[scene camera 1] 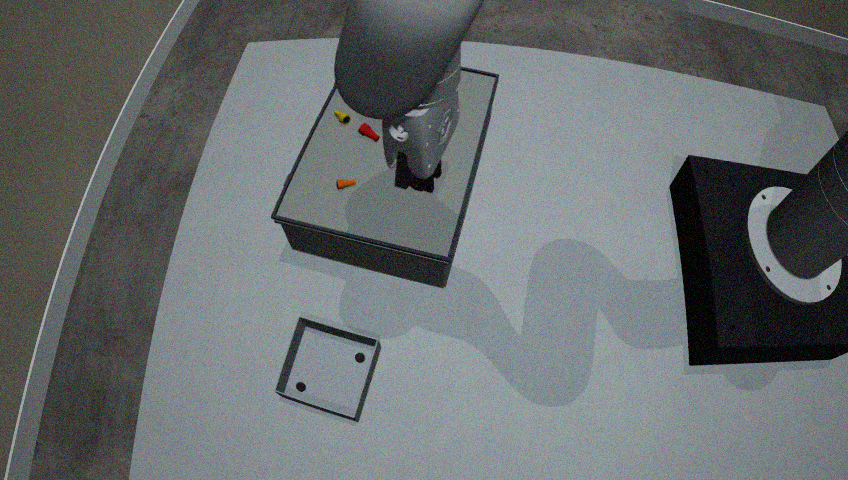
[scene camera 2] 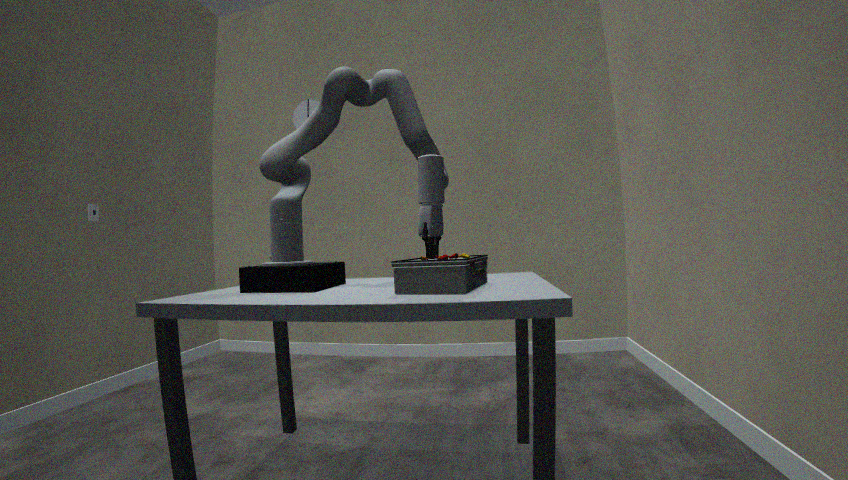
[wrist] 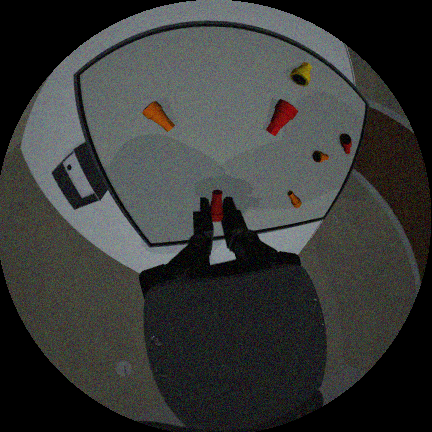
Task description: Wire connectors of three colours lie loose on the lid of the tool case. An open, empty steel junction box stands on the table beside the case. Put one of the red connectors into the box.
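Observation:
My gripper points down at the case lid, its fingers shut on a red connector. The fingers hide this connector in the first scene view. The tool case bears another red connector, a small-looking red one near the lid's edge, an orange one, two more orange ones and a yellow one. The open junction box stands empty beside the case.
The lid has a dark raised rim. The black base block with the arm's foot stands on the table, well apart from the case and the box.

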